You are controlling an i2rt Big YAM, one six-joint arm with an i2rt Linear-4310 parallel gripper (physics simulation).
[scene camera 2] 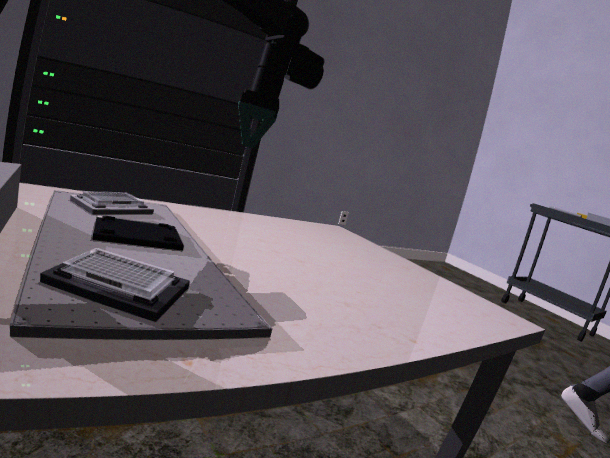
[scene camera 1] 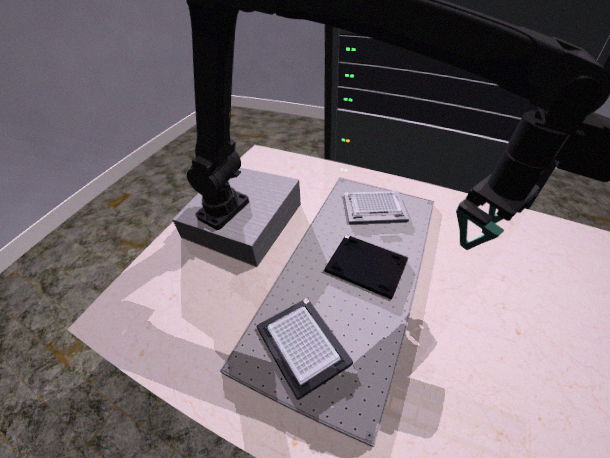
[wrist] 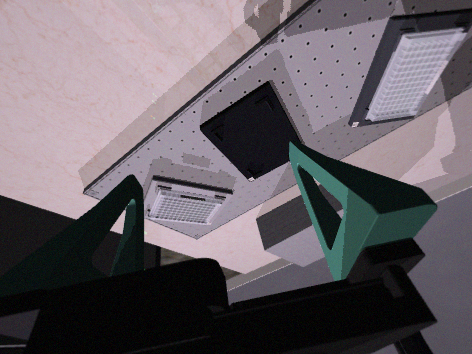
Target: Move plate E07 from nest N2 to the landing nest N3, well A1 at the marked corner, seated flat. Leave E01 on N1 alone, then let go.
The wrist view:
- gripper: 213, 164
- black nest: 253, 133
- perforated grey baseplate: 317, 67
